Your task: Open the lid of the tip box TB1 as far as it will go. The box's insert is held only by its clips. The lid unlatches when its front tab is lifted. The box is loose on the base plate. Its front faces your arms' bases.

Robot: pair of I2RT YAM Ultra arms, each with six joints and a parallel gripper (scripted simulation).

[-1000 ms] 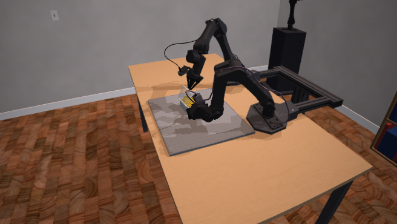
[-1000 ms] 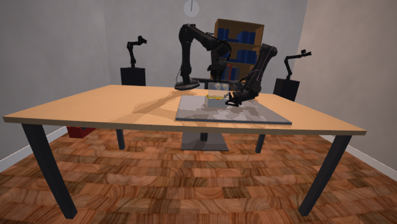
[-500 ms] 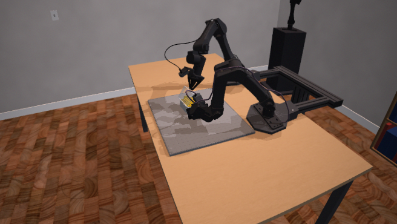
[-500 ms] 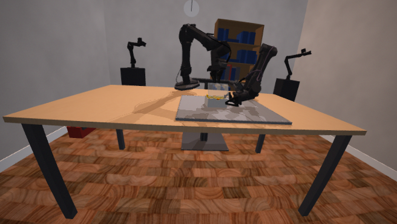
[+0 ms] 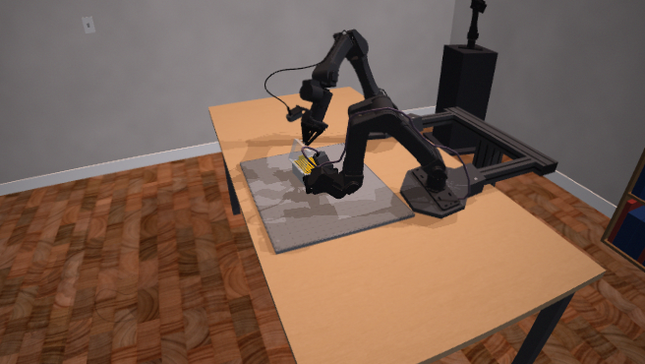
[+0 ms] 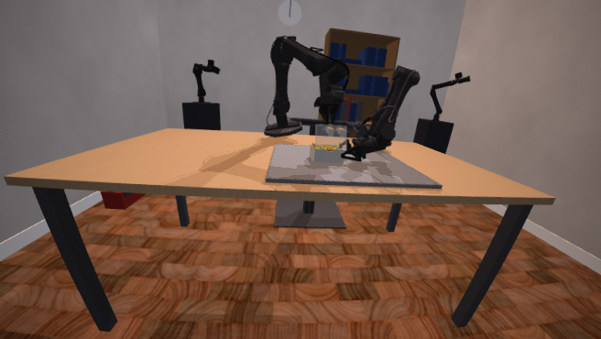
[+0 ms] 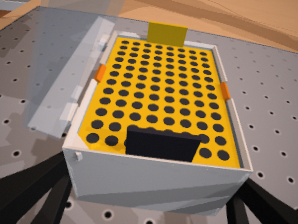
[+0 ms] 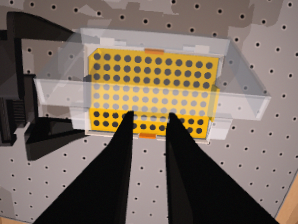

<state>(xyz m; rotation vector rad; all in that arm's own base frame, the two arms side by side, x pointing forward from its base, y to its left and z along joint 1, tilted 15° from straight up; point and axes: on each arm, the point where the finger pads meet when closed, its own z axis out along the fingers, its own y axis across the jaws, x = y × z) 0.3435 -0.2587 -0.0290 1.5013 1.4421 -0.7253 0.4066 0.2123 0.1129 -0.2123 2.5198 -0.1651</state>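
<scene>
Right now my left hand is 10 mm short of the yellow hole-grid insert, 50 mm to the left of it and 20 mm below it. The rest, counted from my left hand: tip box (10 mm ahead, 50 mm to the right, 30 mm above).
</scene>
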